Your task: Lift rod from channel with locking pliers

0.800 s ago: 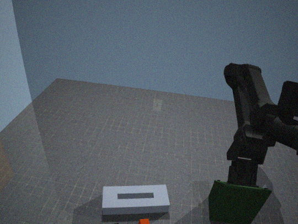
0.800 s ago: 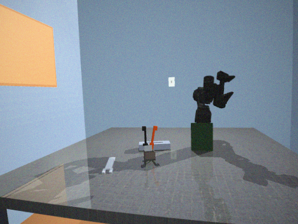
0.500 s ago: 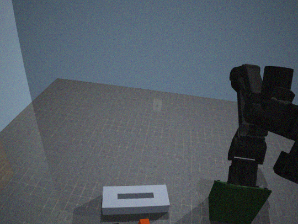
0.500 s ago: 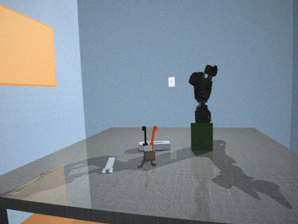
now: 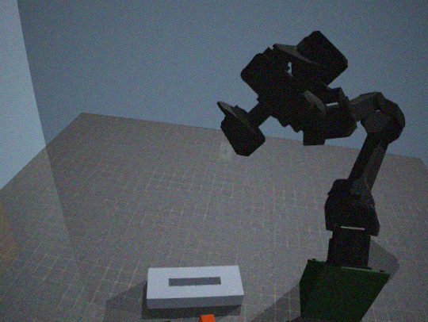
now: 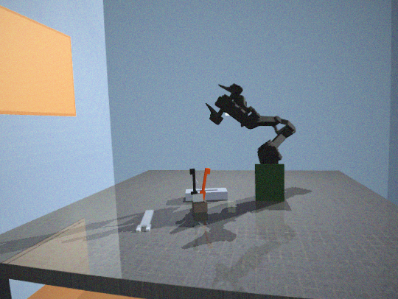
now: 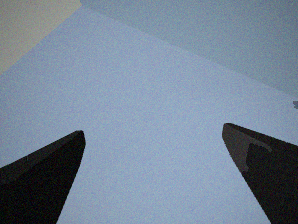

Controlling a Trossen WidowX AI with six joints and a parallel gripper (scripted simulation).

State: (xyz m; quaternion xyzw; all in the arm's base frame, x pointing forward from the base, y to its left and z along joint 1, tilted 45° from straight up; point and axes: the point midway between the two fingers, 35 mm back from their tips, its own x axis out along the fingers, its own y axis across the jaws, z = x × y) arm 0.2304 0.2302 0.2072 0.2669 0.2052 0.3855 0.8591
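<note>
The orange handle lies 20 mm ahead of my gripper tip, 130 mm to the left of it and 340 mm below it. The rest, counted from my gripper tip: brown holster (40 mm ahead, 140 mm to the left, 430 mm below); small white forked piece (200 mm ahead, 290 mm to the left, 440 mm below); grey channel block (40 mm ahead, 20 mm to the right, 430 mm below).
</note>
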